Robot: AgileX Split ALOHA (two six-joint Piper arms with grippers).
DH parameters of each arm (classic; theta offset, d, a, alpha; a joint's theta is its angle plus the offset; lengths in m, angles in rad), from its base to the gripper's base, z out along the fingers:
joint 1: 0 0.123 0 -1.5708
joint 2: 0.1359 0 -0.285 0
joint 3: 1.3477 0 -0.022 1.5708
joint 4: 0 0.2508 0 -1.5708
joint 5: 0 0 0.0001 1.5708
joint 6: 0 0.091 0 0
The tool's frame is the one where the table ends.
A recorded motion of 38 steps. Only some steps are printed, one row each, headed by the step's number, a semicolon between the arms.
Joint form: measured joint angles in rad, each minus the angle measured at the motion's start. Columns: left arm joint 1, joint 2, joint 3, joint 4, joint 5, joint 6; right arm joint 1, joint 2, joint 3, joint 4, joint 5, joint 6.
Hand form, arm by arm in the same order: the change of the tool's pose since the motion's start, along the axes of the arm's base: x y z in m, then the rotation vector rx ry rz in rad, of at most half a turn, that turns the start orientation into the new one. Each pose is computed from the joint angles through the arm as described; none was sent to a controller.
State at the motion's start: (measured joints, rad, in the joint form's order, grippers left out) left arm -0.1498 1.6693 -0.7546 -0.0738 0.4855 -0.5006; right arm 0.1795 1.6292 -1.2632 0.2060 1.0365 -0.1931
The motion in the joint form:
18: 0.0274 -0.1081 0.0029 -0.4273 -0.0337 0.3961; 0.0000 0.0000 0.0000 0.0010 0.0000 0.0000
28: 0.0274 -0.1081 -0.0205 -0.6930 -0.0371 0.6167; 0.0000 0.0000 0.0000 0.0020 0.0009 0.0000
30: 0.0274 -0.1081 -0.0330 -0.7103 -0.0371 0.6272; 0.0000 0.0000 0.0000 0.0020 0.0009 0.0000
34: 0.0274 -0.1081 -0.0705 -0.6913 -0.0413 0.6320; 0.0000 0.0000 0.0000 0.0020 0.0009 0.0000
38: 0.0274 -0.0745 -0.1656 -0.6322 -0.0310 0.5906; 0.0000 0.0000 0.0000 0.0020 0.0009 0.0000
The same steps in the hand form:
18: 0.0008 -0.0086 0.0336 -0.1889 -0.1630 -0.0372; 0.0000 0.0001 0.0000 0.0009 0.0002 -0.0003
28: 0.0092 -0.0180 0.0442 -0.2978 -0.2339 -0.0483; -0.0001 0.0001 0.0000 0.0018 0.0012 -0.0004
30: 0.0122 -0.0189 0.0477 -0.3071 -0.2490 -0.0469; -0.0001 0.0001 0.0000 0.0018 0.0012 -0.0004
34: 0.0201 -0.0191 0.0570 -0.2941 -0.2902 -0.0685; -0.0001 0.0001 0.0000 0.0018 0.0012 -0.0004
38: 0.0402 -0.0204 0.0705 -0.2778 -0.3322 -0.0847; -0.0001 0.0001 0.0000 0.0018 0.0012 -0.0004

